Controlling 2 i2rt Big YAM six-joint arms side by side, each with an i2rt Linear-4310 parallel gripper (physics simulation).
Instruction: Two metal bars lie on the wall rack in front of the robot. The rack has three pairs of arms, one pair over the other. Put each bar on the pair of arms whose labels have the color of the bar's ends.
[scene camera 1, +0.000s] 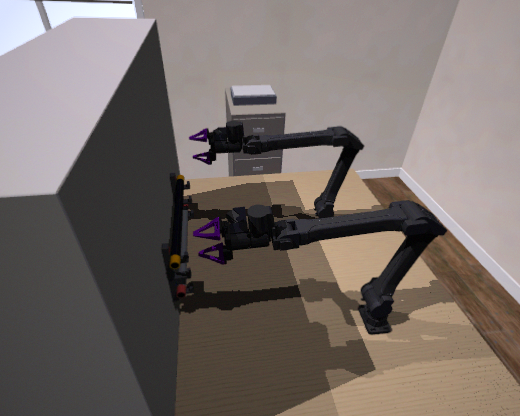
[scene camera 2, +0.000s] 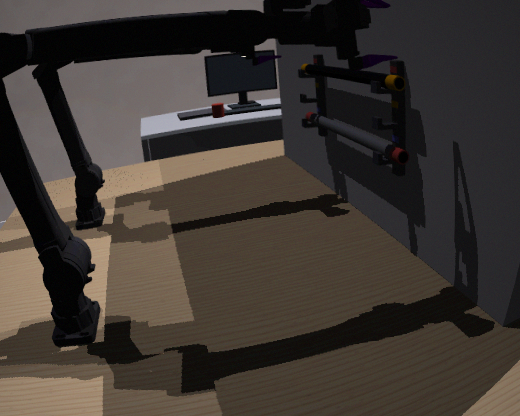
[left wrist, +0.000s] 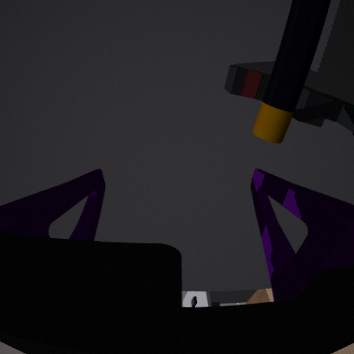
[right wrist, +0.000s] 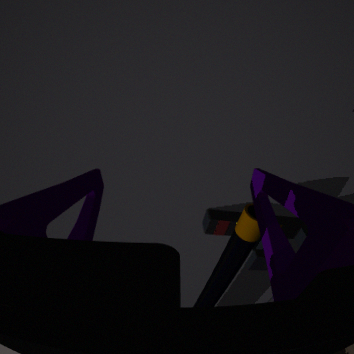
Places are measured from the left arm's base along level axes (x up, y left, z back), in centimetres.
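Pixels of known places: left gripper, between the fingertips: (scene camera 1: 195, 244) (left wrist: 177, 177); right gripper, between the fingertips: (scene camera 1: 190, 147) (scene camera 2: 392, 31) (right wrist: 176, 176); left arm's base, origin of its link: (scene camera 1: 373, 319) (scene camera 2: 91, 220); right arm's base, origin of its link: (scene camera 2: 78, 325).
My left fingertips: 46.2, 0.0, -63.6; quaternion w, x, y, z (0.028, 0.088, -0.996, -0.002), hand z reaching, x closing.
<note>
For each thing: its top centre in the pictures, then the offset to it from my left fingertips, as dx, dy, dz. Level surfaces: height alone.
- black bar with yellow ends, centre of its top: (right wrist: 191, 311) (scene camera 2: 342, 67) (scene camera 1: 177, 211) -7.5, -25.6, -8.0
- grey bar with red ends, centre of its top: (scene camera 2: 347, 126) (scene camera 1: 182, 240) -22.5, -26.6, -8.0
- rack, centre of its top: (right wrist: 208, 236) (scene camera 2: 386, 60) -4.6, -46.1, -8.6
- wooden table, height of its surface: dx -46.2
A black bar with yellow ends (scene camera 1: 178, 220) (scene camera 2: 350, 75) (left wrist: 297, 55) (right wrist: 225, 265) lies on the rack's top arms, labelled red. A grey bar with red ends (scene camera 1: 181, 291) (scene camera 2: 355, 134) lies on the bottom arms, labelled blue. The middle arms of the rack (scene camera 2: 401, 120) (left wrist: 235, 80) (right wrist: 212, 221), labelled yellow, hold no bar. My left gripper (scene camera 1: 197, 243) (left wrist: 177, 177) is open in front of the rack; one yellow end shows beyond its right-hand fingertip. My right gripper (scene camera 1: 192, 147) (scene camera 2: 393, 31) (right wrist: 176, 176) is open near the other yellow end, partly hidden behind its right-hand finger.
The rack hangs on a tall grey wall block (scene camera 1: 120, 150) (scene camera 2: 465, 100) that rises from the wooden table (scene camera 1: 240, 350) (scene camera 2: 280, 280). A drawer cabinet (scene camera 1: 272, 125) stands behind. A desk with a monitor (scene camera 2: 241, 74) and a red mug (scene camera 2: 218, 110) stands beyond the table.
</note>
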